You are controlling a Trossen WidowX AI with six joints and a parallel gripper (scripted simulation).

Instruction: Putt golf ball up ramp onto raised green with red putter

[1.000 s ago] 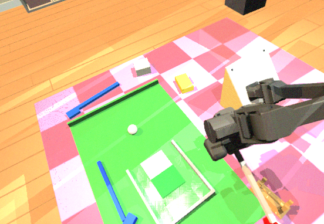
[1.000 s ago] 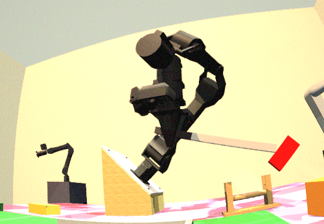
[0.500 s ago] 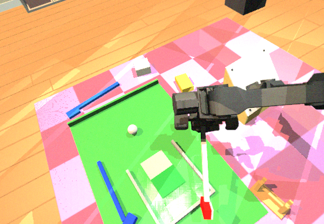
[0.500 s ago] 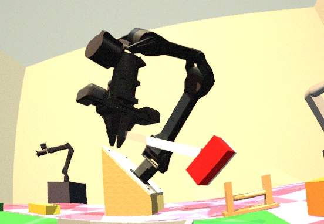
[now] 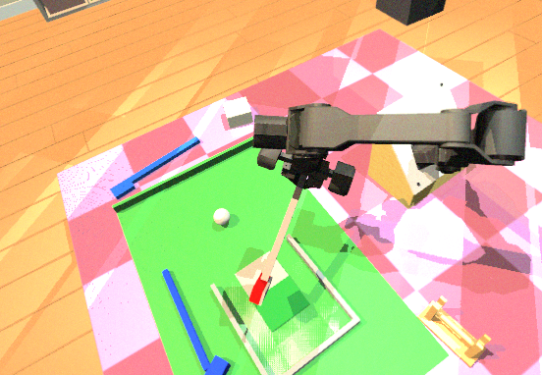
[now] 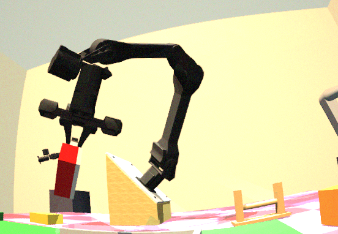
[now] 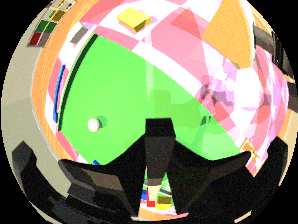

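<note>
Now: gripper tip 9 cm short of the putter, 7 cm to the right of it and 2 cm above it. Also, from my gripper tip: white golf ball: 17 cm ahead, 14 cm below, 12 cm to the right; then wooden stand: 36 cm to the left, 13 cm below, 12 cm behind; then green mat: 17 cm below, 17 cm ahead, 3 cm to the left.
</note>
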